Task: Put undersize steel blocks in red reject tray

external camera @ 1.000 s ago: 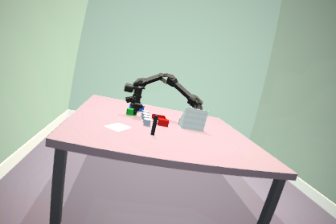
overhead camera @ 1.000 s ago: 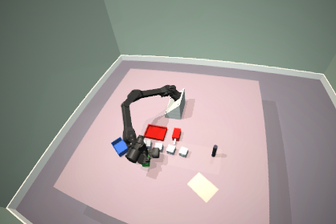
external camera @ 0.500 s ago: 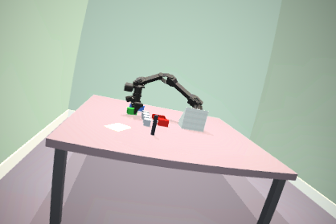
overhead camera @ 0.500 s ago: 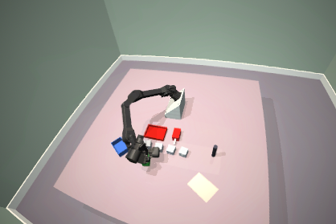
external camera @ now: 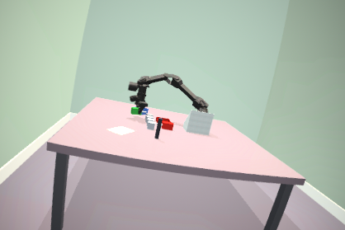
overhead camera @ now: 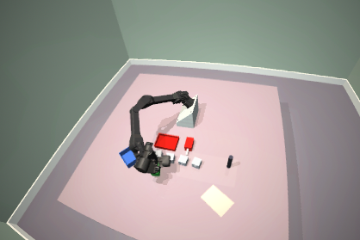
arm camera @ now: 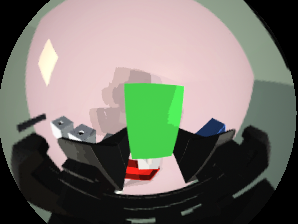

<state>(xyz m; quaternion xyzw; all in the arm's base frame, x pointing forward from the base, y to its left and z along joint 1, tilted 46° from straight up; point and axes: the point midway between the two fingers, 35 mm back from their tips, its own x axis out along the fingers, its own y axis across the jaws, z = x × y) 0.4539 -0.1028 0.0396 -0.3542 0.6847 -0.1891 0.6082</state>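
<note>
Right now the small red piece is 18 cm behind my gripper tip, 14 cm to the left of it and 2 cm below it. From my gripper tip the other things lie so: blue tray 21 cm to the right, 3 cm below, 2 cm behind; then green GO gauge 2 cm above, 1 cm behind; then cream sheet 37 cm to the left, 10 cm ahead, 4 cm below.
</note>
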